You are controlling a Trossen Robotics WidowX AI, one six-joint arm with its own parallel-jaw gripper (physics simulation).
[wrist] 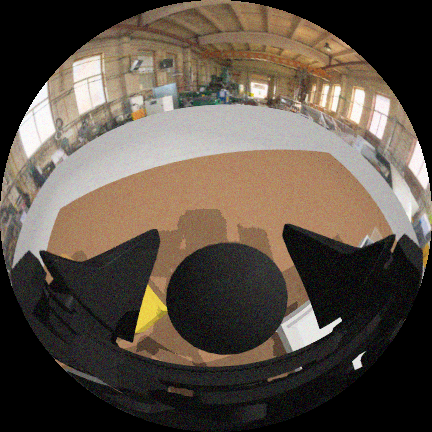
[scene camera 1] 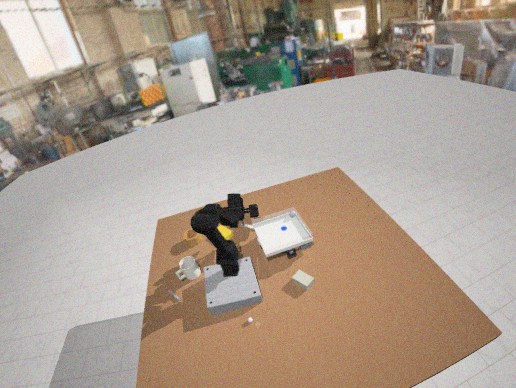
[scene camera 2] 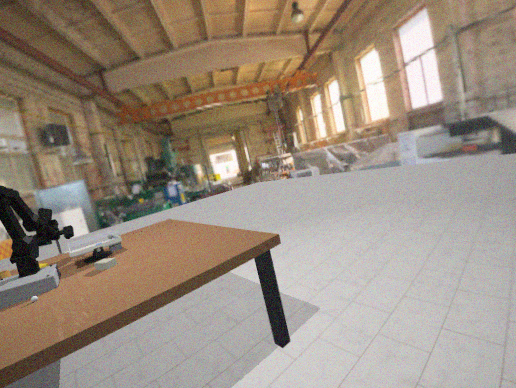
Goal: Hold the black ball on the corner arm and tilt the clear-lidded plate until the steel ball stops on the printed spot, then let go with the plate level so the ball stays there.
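The white plate (scene camera 1: 274, 245) (scene camera 2: 82, 248) (wrist: 302, 327) stands on its mount right of the gripper. Its clear lid is hard to make out. The steel ball (scene camera 1: 292, 215) sits near the plate's far corner, away from the blue printed spot (scene camera 1: 284, 228). A pale bit of the corner arm (scene camera 1: 248, 226) shows at the plate's left corner. My gripper (scene camera 1: 244, 205) (scene camera 2: 56, 223) (wrist: 222, 233) is open. The black ball (wrist: 226, 298) lies between the spread fingers in the wrist view, without being clamped. It hides the post below it and cannot be told apart from the gripper in the scene views.
A yellow object (scene camera 1: 226, 232) (wrist: 150, 311) lies under the arm. An orange cup (scene camera 1: 191, 237) and a white mug (scene camera 1: 190, 268) stand left. A pale block (scene camera 1: 303, 279) (scene camera 2: 105, 263) lies in front of the plate. A small white ball (scene camera 1: 250, 320) (scene camera 2: 34, 299) lies near the arm's grey base (scene camera 1: 232, 292).
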